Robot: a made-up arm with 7 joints. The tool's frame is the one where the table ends. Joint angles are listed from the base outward.
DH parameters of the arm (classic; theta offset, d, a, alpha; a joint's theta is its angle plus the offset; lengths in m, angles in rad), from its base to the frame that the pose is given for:
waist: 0 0.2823 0 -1.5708
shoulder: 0 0 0 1.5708
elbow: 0 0.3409 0.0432 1.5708
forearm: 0 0 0.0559 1.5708
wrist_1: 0 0.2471 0 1.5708
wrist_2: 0 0 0.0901 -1.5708
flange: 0 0.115 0 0
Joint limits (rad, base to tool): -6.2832..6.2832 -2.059..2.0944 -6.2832..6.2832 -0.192..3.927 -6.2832..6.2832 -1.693..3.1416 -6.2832..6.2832
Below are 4 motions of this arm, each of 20 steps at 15 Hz.
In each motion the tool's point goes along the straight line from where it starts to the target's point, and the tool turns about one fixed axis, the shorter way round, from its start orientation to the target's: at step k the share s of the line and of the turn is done. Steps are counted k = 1, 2, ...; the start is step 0. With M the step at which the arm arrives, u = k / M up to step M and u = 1 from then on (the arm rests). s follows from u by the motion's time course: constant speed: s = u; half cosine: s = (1 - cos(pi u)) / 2; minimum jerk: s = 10 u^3 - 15 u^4 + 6 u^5.
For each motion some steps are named. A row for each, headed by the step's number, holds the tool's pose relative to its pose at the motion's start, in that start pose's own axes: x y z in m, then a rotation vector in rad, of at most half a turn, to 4 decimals.
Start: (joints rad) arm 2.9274 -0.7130 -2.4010 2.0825 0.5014 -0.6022 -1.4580
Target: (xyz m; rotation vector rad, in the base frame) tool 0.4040 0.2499 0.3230 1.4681 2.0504 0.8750
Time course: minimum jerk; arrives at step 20
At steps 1, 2, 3, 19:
1: -0.0001 -0.0004 -0.0003 0.0013 -0.0002 -0.0013
2: -0.0009 -0.0029 -0.0024 0.0099 -0.0018 -0.0096
3: -0.0029 -0.0091 -0.0073 0.0309 -0.0056 -0.0297
19: -0.1084 -0.3424 -0.2757 1.1580 -0.2109 -1.1165

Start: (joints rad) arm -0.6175 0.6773 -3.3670 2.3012 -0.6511 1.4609 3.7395
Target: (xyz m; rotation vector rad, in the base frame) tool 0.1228 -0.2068 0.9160 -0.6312 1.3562 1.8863
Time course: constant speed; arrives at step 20
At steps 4, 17, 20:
4: 0.0113 0.0119 -0.0482 -0.0281 -0.0906 0.0111
17: 0.0482 0.0505 -0.2049 -0.1193 -0.3851 0.0473
20: 0.0567 0.0595 -0.2410 -0.1404 -0.4531 0.0556

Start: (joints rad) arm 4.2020 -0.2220 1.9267 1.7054 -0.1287 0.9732 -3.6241
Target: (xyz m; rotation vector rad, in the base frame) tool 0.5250 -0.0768 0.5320 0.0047 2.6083 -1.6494
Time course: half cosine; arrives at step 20
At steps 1, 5, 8, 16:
1: 0.0002 -0.0001 0.0009 0.0036 0.0038 0.0006
5: 0.0044 -0.0024 0.0219 0.0852 0.0900 0.0144
8: 0.0103 -0.0056 0.0517 0.2010 0.2122 0.0339
16: 0.0270 -0.0147 0.1354 0.5264 0.5556 0.0888

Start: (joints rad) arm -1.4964 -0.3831 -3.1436 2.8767 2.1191 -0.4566 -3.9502
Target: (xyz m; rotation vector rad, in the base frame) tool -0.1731 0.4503 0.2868 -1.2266 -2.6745 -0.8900
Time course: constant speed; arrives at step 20
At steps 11, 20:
11: 0.1288 -0.2419 -0.1836 0.8567 -0.2183 0.1894
20: 0.2341 -0.4398 -0.3338 1.5577 -0.3969 0.3444

